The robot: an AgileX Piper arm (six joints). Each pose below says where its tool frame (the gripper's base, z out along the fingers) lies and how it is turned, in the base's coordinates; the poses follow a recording.
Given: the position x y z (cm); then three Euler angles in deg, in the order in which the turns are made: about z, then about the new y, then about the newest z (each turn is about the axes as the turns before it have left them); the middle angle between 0 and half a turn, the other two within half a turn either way.
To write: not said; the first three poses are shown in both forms.
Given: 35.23, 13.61, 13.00, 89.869, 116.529, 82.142
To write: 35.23, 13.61, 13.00, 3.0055, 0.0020, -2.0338
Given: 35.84, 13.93, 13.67, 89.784, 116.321, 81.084
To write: 35.84, 13.93, 13.67, 2.9877, 0.0034, -2.0302
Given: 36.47, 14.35, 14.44, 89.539, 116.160, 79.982
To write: 36.47, 14.35, 14.44, 2.9703, 0.0072, -2.0274
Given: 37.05, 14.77, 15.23, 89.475, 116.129, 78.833
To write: 37.05, 14.77, 15.23, 2.9507, 0.0082, -2.0269
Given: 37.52, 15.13, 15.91, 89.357, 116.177, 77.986
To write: 37.52, 15.13, 15.91, 2.9369, 0.0101, -2.0277
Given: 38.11, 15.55, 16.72, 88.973, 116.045, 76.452
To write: 38.11, 15.55, 16.72, 2.9130, 0.0161, -2.0254
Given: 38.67, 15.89, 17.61, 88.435, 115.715, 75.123
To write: 38.67, 15.89, 17.61, 2.8938, 0.0246, -2.0198
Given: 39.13, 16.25, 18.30, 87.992, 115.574, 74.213
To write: 39.13, 16.25, 18.30, 2.8812, 0.0316, -2.0174
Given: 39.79, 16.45, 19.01, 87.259, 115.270, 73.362
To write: 39.79, 16.45, 19.01, 2.8716, 0.0433, -2.0123
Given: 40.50, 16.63, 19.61, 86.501, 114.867, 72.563
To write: 40.50, 16.63, 19.61, 2.8630, 0.0554, -2.0055
